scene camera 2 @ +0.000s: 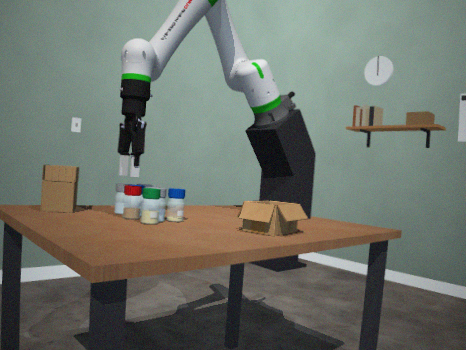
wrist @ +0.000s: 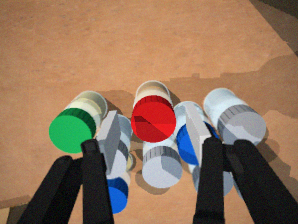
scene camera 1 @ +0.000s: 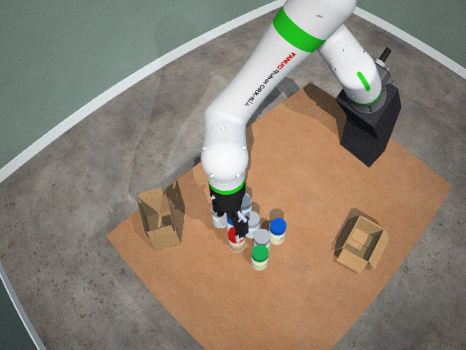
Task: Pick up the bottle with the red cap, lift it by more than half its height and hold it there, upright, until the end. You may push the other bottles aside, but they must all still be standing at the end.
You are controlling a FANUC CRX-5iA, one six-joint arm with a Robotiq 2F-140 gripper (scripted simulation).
Labels:
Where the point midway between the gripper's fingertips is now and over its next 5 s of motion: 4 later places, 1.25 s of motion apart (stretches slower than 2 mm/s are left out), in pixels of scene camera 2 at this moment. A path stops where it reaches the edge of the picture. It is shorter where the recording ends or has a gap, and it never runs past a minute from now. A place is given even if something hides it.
My gripper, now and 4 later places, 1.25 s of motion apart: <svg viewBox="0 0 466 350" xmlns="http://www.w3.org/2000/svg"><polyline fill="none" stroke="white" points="128,176 126,206 130,213 132,203 132,190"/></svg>

